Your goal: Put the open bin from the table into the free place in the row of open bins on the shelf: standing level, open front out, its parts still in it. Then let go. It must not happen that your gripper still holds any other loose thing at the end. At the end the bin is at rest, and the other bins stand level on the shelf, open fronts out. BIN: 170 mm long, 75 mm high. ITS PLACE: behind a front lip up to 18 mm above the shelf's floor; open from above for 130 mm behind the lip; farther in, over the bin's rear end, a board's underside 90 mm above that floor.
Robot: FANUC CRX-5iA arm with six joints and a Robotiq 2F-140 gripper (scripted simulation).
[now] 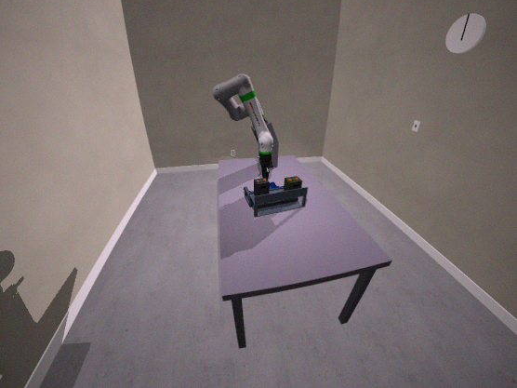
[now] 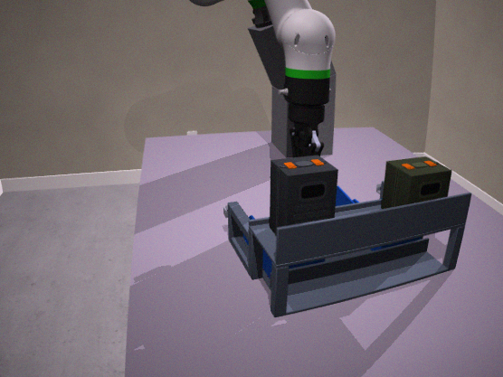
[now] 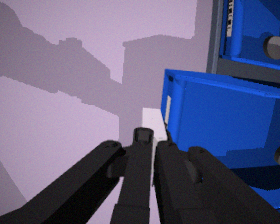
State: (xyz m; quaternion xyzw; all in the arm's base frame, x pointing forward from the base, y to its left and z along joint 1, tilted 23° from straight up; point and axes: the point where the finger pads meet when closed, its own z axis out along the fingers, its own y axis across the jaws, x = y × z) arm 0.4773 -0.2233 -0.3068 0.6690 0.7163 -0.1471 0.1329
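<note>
Right now the shelf lip is 5 cm ahead of my hand, 1 cm to the left of it and 5 cm below it. The rest, counted from my hand: dark green box: 24 cm ahead, 13 cm to the left, 9 cm above; black box: 25 cm ahead, 10 cm to the right, 10 cm above.
</note>
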